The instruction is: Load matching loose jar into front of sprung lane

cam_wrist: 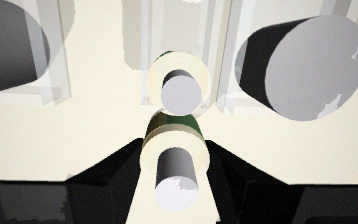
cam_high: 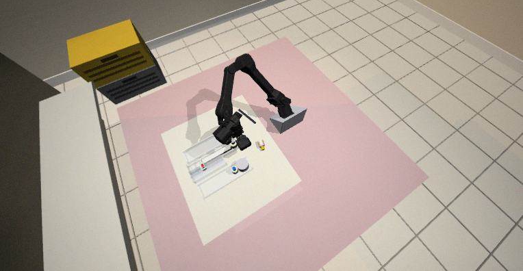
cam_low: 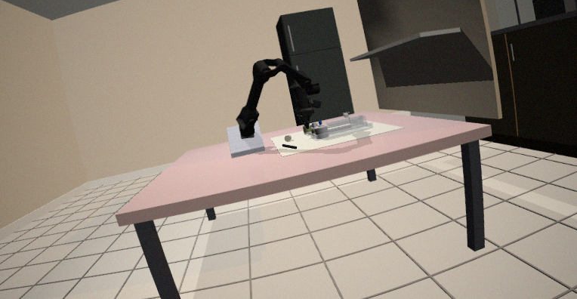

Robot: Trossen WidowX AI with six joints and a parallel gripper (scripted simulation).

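The clear lane rack lies 180 mm ahead of my gripper tip, 40 mm to the left of it and 30 mm below it. From my gripper tip the other things lie so: black stick 140 mm to the right, 110 mm behind, 50 mm below.
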